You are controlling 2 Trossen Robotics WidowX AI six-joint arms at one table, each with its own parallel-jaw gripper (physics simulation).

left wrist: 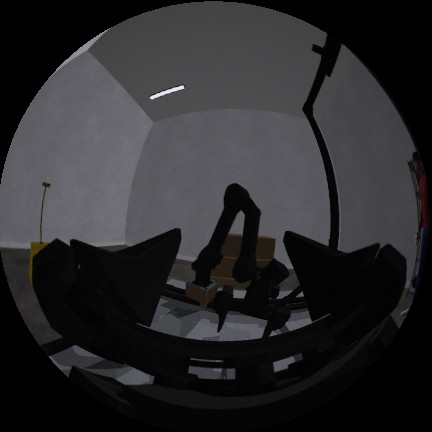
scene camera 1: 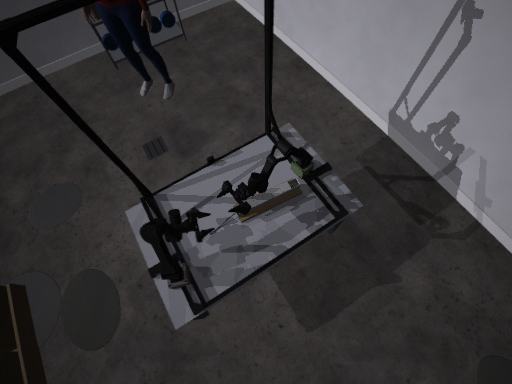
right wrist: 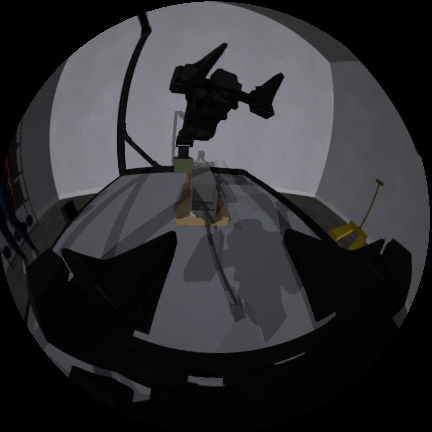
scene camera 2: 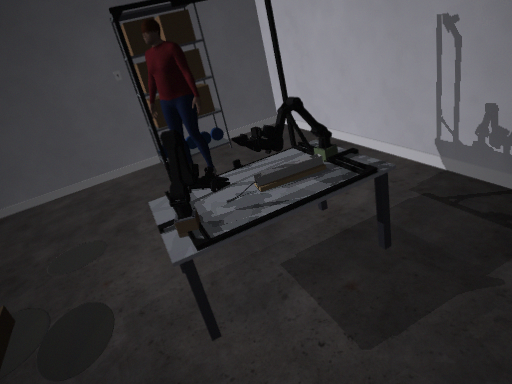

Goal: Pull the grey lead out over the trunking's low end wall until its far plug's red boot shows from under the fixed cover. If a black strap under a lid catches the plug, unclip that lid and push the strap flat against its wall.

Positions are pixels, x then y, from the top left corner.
Labels:
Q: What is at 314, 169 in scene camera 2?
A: A tan trunking.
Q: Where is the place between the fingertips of my left gripper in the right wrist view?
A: At 257, 57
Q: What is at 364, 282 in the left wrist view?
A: My left gripper.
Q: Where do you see a tan trunking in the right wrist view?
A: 189, 211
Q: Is my right gripper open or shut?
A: Open.

